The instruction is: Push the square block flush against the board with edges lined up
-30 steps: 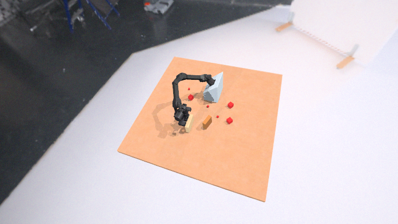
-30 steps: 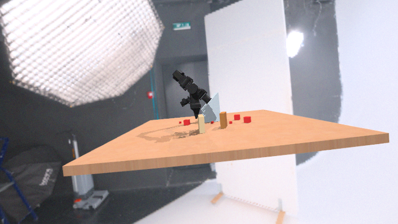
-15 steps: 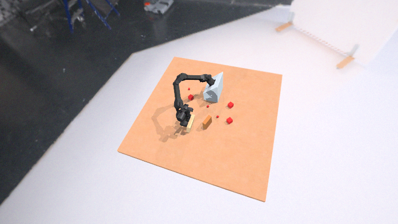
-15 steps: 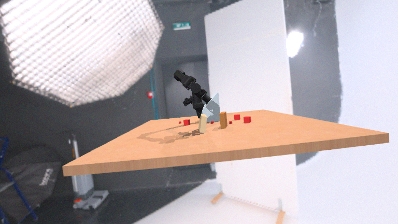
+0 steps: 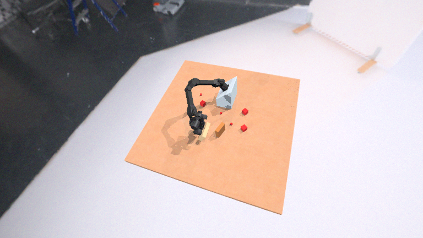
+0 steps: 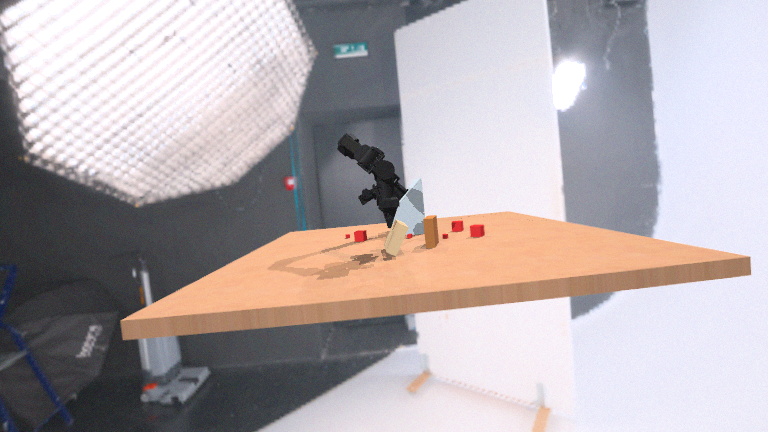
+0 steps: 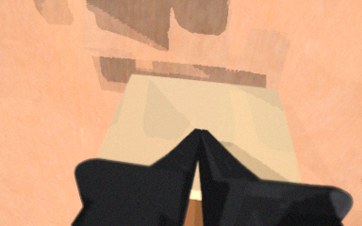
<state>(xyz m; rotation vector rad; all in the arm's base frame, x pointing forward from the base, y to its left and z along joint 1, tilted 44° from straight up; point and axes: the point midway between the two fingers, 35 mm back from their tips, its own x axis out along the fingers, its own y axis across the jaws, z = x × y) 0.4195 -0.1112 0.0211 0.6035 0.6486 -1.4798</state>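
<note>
Now: the board 20 mm to the left of my gripper tip and 30 mm below it. Also, from my gripper tip: square block 50 mm behind, 140 mm to the left, 30 mm below.
</note>
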